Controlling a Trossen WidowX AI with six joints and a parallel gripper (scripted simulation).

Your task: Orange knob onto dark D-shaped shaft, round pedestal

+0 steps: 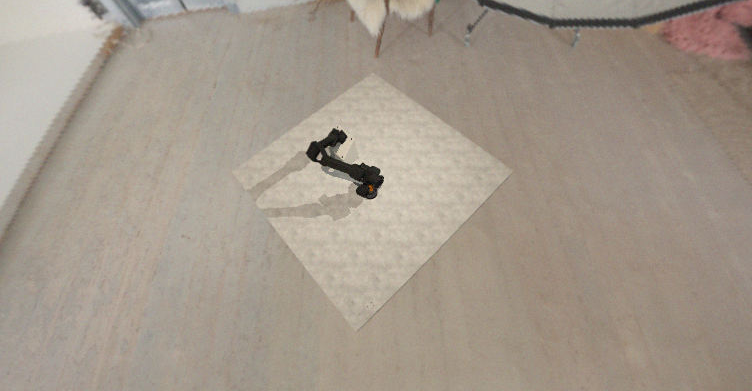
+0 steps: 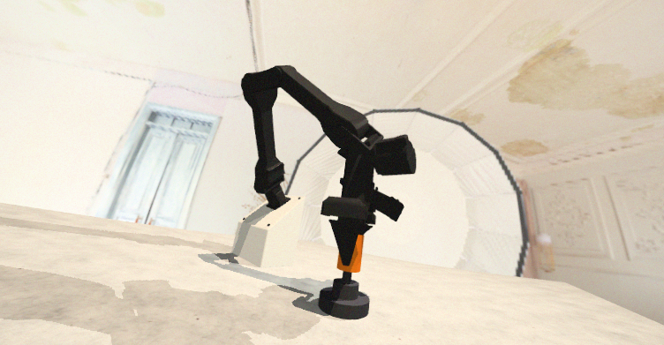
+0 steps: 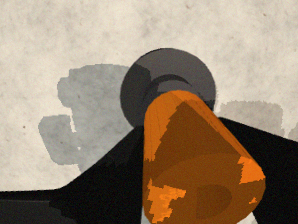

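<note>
Now: gripper tip 20 mm below the orange knob. Round my gripper tip: dark round pedestal 40 mm below.
</note>
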